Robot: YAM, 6 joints.
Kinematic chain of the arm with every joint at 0, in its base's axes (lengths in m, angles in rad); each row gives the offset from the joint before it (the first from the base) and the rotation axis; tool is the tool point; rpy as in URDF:
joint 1: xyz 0 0 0.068 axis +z
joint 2: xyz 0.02 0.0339 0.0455 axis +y
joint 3: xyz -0.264 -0.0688 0 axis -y
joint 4: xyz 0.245 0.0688 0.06 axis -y
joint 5: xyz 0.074 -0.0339 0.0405 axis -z
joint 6: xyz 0.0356 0 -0.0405 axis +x
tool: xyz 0 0 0 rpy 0 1.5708 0
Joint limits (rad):
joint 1: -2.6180..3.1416
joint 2: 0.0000..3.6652
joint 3: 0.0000..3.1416
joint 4: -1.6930..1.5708
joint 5: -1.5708..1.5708
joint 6: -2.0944..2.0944
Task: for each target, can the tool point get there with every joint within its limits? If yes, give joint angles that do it. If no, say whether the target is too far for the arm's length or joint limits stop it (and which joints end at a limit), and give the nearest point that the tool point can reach.
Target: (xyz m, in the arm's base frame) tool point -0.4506 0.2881 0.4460
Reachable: yes | joints 2.6219 2.4812 2.7317 0.3050 0.8315 -0.1650
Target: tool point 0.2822 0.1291 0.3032
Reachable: yes | joints 0.3378 1.4316 0.8004 0.8894 -0.9178 1.2337
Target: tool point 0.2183 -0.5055 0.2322
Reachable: yes | joints -1.1018 2.6530 2.6620 -0.9228 1.2507 -0.2837
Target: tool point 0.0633 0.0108 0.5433
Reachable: yes | joints 0.7063 0.8032 1.5691 -0.4555 1.1777 -0.4441
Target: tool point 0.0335 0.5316 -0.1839
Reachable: yes | joints 1.4892 3.3625 2.5256 -0.2918 -0.2828 -1.5084
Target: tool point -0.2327 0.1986 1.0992
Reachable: no: too far | nearest point -0.1478 0.1262 0.7146 | short by 0.400 m
